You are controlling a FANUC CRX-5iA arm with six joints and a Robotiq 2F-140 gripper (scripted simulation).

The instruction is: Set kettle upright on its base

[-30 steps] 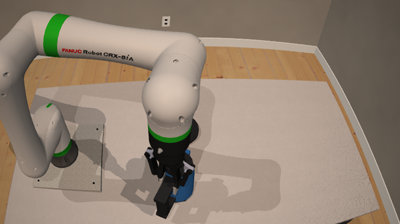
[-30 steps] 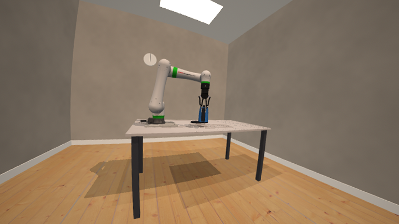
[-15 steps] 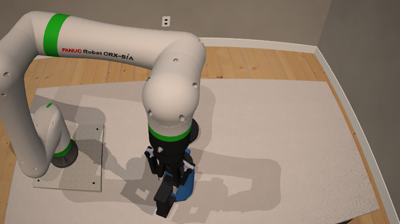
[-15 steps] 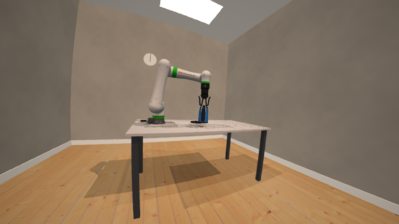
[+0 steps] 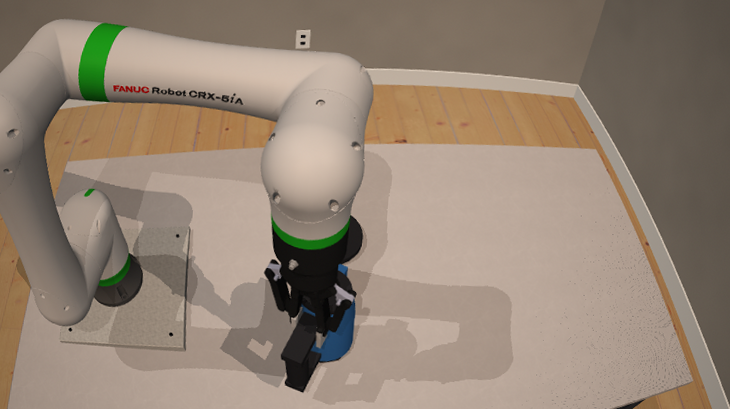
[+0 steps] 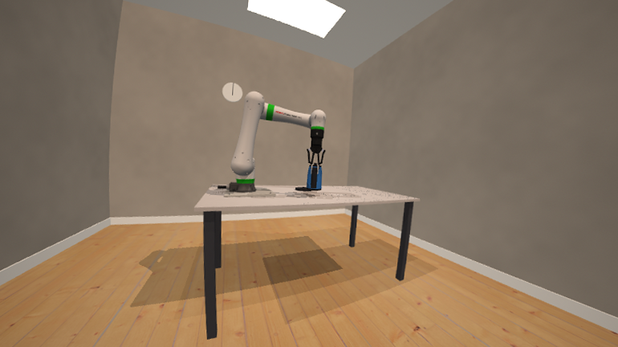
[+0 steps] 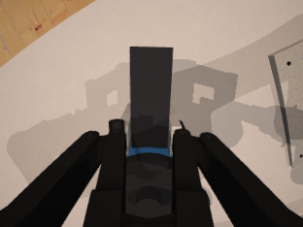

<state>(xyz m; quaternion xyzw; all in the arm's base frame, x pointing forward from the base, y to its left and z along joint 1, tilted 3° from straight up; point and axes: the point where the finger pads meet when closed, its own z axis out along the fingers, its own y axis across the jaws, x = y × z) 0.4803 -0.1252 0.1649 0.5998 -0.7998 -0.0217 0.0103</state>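
The kettle lies 50 mm below my hand, 30 mm to the left of it and 10 mm ahead of it. The rest, counted from my hand: round black base (340 mm to the left, 190 mm below).
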